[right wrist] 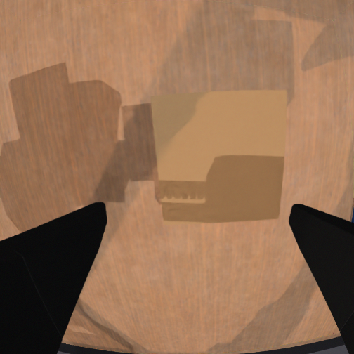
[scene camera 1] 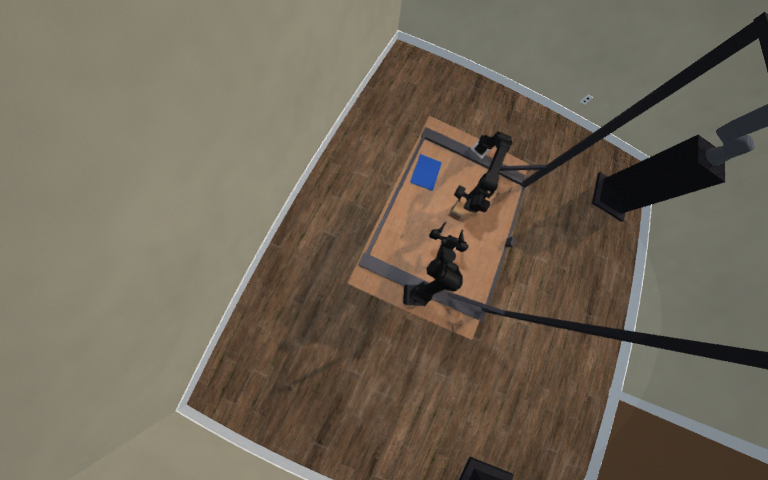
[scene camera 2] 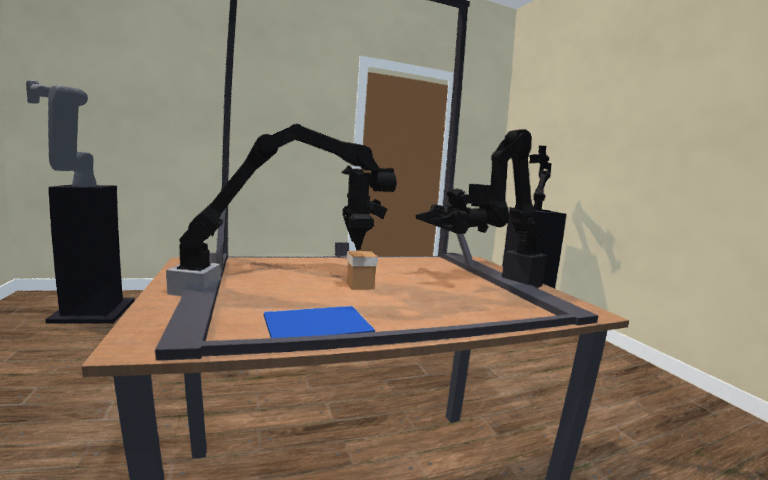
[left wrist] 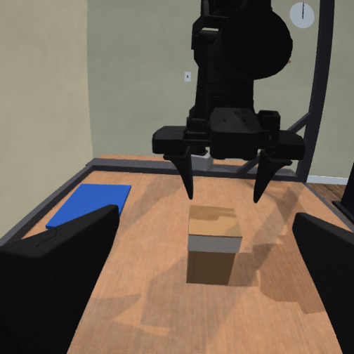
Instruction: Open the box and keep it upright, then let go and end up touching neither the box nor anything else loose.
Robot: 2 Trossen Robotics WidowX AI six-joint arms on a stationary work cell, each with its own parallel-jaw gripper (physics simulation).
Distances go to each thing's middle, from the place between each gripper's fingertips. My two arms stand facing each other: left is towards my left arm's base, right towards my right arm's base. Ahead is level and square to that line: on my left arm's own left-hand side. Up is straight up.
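The lid (left wrist: 210, 228) is 12 cm below my left hand, 2 cm behind it and 16 cm to the right of it. I see the brown box (left wrist: 203, 267) 16 cm below that left hand, 16 cm to the right of it and 2 cm behind it, whereas the flat blue mat (scene camera 2: 335, 320) is 20 cm below my left hand, 24 cm ahead of it and 32 cm to the right of it.
As for the lid and my right hand, the hand is 4 cm above the lid, 2 cm to the right of it and 1 cm short of it. The brown box is 7 cm below my right hand, 2 cm to the left of it and 1 cm ahead of it. Counted from my right hand as well, the flat blue mat is 11 cm below, 14 cm to the right and 28 cm ahead.
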